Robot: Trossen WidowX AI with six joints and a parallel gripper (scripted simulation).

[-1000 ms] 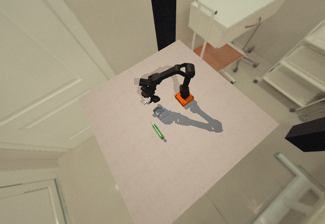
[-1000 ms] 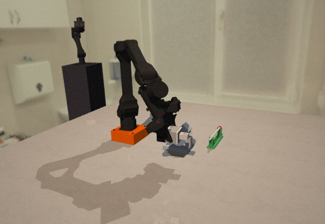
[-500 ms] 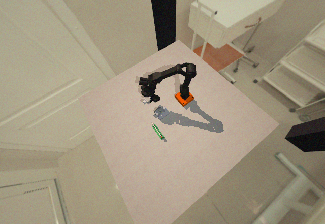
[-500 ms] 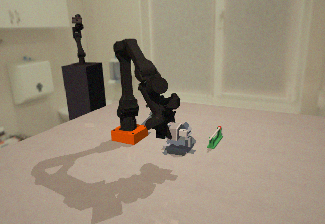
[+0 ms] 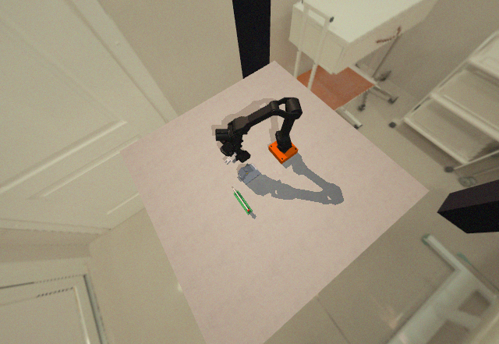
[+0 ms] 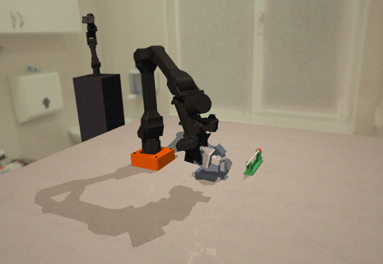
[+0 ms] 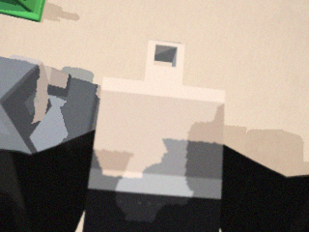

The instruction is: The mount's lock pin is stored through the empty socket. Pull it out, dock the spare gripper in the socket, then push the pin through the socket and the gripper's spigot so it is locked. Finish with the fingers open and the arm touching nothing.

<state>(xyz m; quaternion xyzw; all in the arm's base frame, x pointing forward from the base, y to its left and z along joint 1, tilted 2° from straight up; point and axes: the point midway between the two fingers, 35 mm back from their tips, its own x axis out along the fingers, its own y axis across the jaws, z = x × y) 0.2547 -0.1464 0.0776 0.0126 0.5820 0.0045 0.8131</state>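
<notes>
Now: gripper tip 2 cm below the spare gripper. Round my gripper tip: grey mount: 11 cm to the left, 4 cm below, 1 cm ahead; then green stand: 20 cm to the left, 13 cm ahead, 7 cm below.
</notes>
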